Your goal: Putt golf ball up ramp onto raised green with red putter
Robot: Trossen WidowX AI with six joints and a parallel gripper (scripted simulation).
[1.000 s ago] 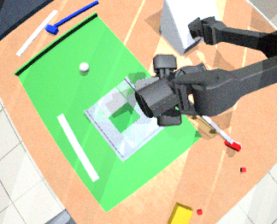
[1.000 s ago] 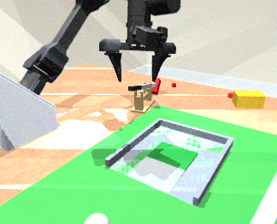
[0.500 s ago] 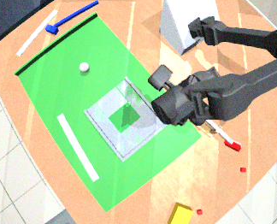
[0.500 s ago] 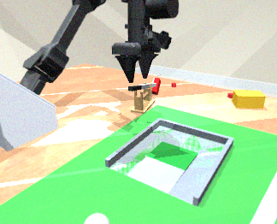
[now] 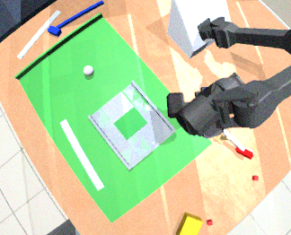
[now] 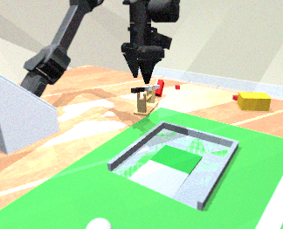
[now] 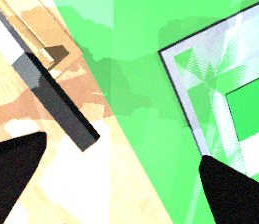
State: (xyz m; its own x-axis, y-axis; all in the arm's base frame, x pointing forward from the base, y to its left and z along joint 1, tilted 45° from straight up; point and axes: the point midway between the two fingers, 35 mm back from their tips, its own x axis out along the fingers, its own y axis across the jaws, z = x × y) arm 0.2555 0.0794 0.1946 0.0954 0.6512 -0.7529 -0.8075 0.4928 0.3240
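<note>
Right now the wooden stand is 110 mm to the left of my gripper tip, 100 mm below it and 50 mm behind it. Round my gripper tip: red putter (140 mm to the left, 80 mm below, 60 mm behind); then grey frame (170 mm ahead, 130 mm below, 90 mm to the right); then green mat (230 mm to the right, 220 mm ahead, 140 mm below).
</note>
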